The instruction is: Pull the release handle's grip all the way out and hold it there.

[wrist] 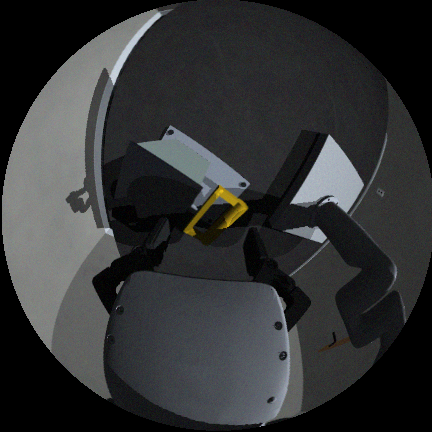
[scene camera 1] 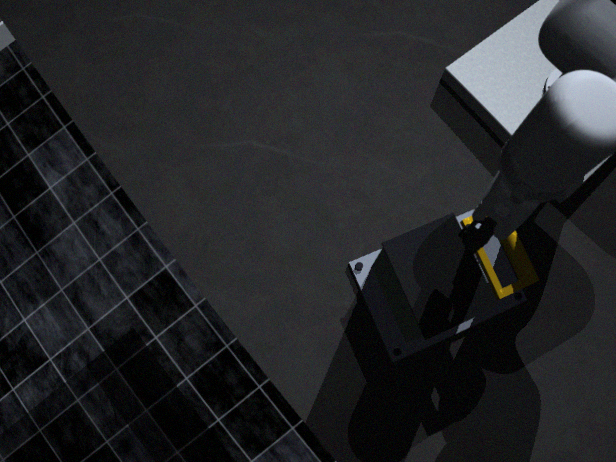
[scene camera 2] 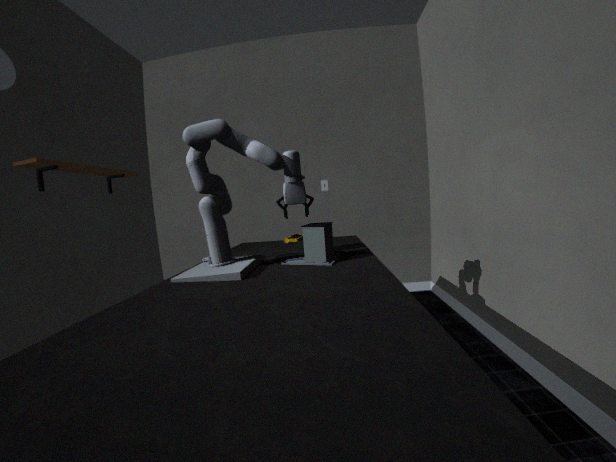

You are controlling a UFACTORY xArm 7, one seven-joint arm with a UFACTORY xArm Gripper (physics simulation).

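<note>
The release handle's yellow grip (scene camera 1: 491,274) (scene camera 2: 291,239) (wrist: 204,209) is a rectangular frame beside one side of a boxy housing (scene camera 1: 407,257) (scene camera 2: 315,244) (wrist: 182,159). The housing stands on a light mounting plate (scene camera 1: 369,263) (scene camera 2: 294,262) (wrist: 227,171). My gripper (scene camera 2: 296,216) (wrist: 207,232) is open and empty, pointing down, above the grip and apart from it. In the wrist view the grip shows between the two spread fingers. In scene camera 1 the arm and a dark finger cover part of the grip's upper end. How far the grip is out is hard to tell.
The arm's white base block (scene camera 1: 492,75) (scene camera 2: 215,271) (wrist: 332,172) stands on the same dark table (scene camera 1: 240,200) (scene camera 2: 280,350) near the housing. A wooden shelf (scene camera 2: 75,168) is on the left wall in scene camera 2. Tiled floor (scene camera 1: 65,240) lies beyond the table edge.
</note>
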